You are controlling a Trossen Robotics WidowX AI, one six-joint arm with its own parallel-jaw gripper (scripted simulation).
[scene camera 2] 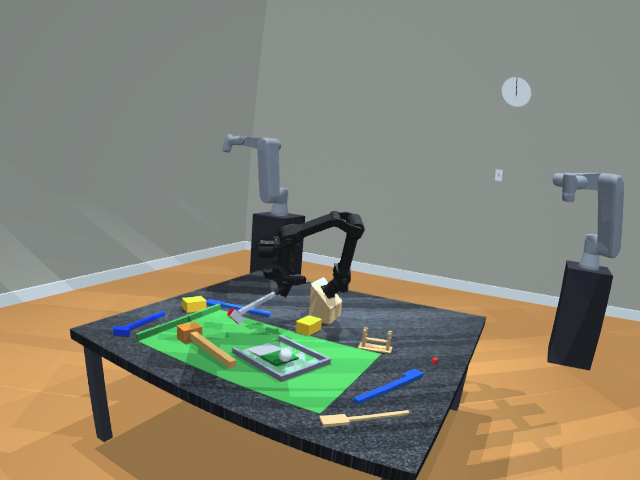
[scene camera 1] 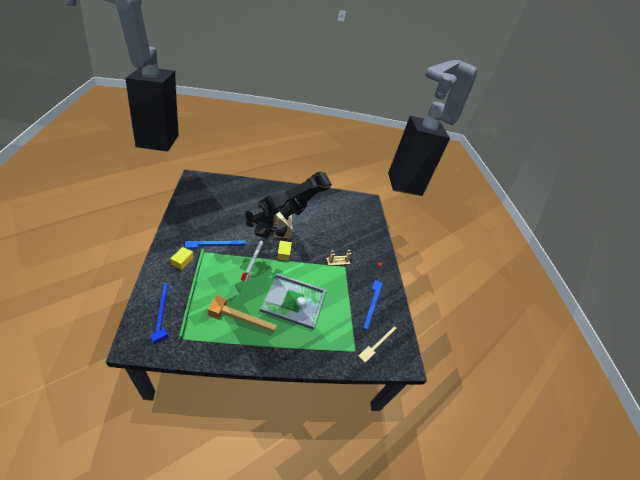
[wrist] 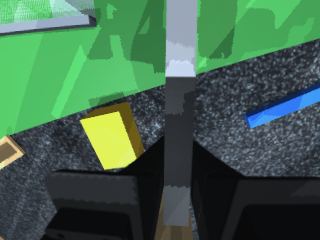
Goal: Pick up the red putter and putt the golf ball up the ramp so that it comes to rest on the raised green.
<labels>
A wooden mallet shows in scene camera 2 and in scene camera 1; in the wrist view it is out of frame. One and the same spot on the wooden mallet: (scene camera 2: 190, 332) is (scene camera 1: 221, 308).
</labels>
